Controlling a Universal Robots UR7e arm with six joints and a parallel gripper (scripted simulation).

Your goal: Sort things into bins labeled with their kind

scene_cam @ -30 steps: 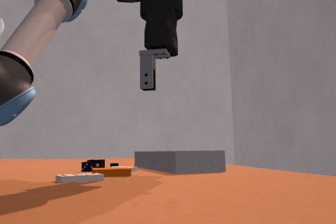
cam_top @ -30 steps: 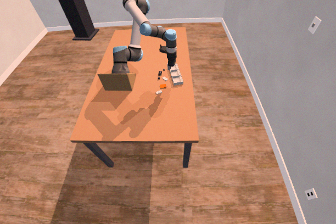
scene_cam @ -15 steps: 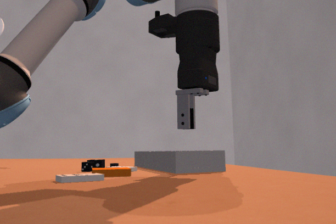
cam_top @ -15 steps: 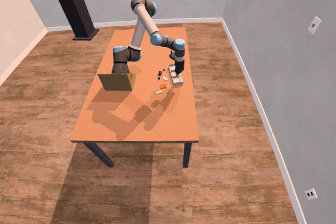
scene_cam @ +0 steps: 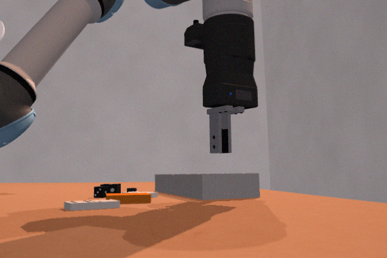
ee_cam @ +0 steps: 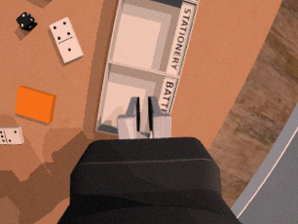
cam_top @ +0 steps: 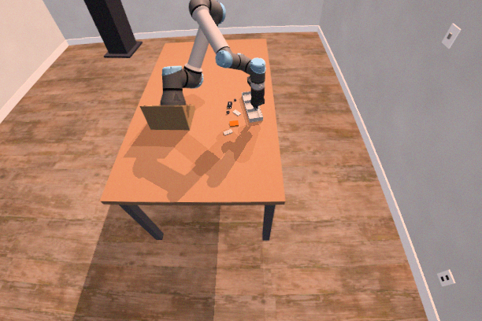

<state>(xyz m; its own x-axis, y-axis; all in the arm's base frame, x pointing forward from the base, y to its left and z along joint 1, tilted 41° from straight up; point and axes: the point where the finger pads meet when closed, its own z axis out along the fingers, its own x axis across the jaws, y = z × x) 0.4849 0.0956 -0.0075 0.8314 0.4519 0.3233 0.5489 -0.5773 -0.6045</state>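
Now: hand 7 cm to the right of the grey bin tray, 6 cm above it and 3 cm past it. Round my hand: orange domino: 12 cm behind, 8 cm to the right, 7 cm below; then black die: 18 cm behind, 7 cm below, 1 cm to the left; then black 9V battery: 18 cm behind, 7 cm below, 6 cm to the left.
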